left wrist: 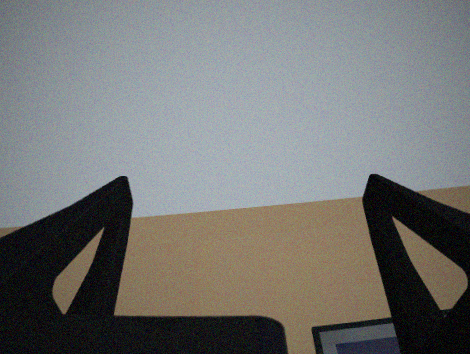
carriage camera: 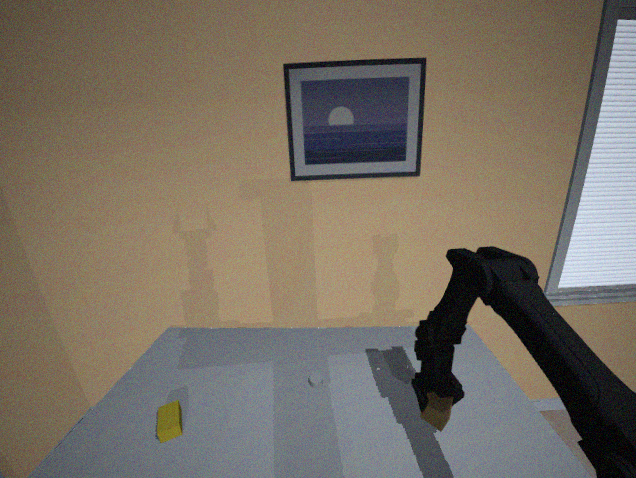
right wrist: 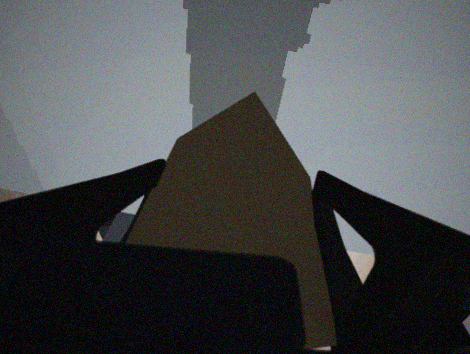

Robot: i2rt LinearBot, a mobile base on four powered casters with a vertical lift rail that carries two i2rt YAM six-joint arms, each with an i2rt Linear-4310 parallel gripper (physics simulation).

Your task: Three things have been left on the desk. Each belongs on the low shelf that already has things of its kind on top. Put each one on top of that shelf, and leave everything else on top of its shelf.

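Frame: origin at the left arm's base, x back, y left, z down, level; centimetres.
Where they show: left gripper, fingertip midpoint: (left wrist: 249, 188); right gripper, fingertip midpoint: (carriage camera: 434, 409) (right wrist: 240, 176).
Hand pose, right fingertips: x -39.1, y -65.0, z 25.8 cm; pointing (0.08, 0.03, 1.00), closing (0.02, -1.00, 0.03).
Note:
Each offset is from my right fingertips to the centre of the thing. "*": to the spot under its first point. Level surfaces: height alone.
A brown block @(dx +0.7, dy -0.1, dz -2.0 cm) (carriage camera: 437, 411) (right wrist: 230, 185) is between the fingers of my right gripper (right wrist: 240, 176), which is shut on it; in the carriage camera it hangs from the hand at the right of the desk @(dz +13.5 cm) (carriage camera: 231, 452). Whether it touches the desk top is hard to tell. A yellow block @(dx -14.2, dy +79.1, dz +11.2 cm) (carriage camera: 169, 421) lies on the desk at the left. A small whitish thing @(dx -26.3, dy +30.9, dz +12.3 cm) (carriage camera: 315, 380), hard to make out, lies near the middle of the desk. My left gripper (left wrist: 249, 188) is open and empty, facing the wall and ceiling. The low shelves do not show in these views.
The wall (carriage camera: 154, 128) stands behind the desk, with a framed picture (carriage camera: 287, 123) on it and a window @(* dx -52.2, dy -100.5, dz -53.9 cm) (carriage camera: 596, 179) at the right. My right arm (carriage camera: 544, 318) reaches in from the right. Shadows lie across the desk and wall.

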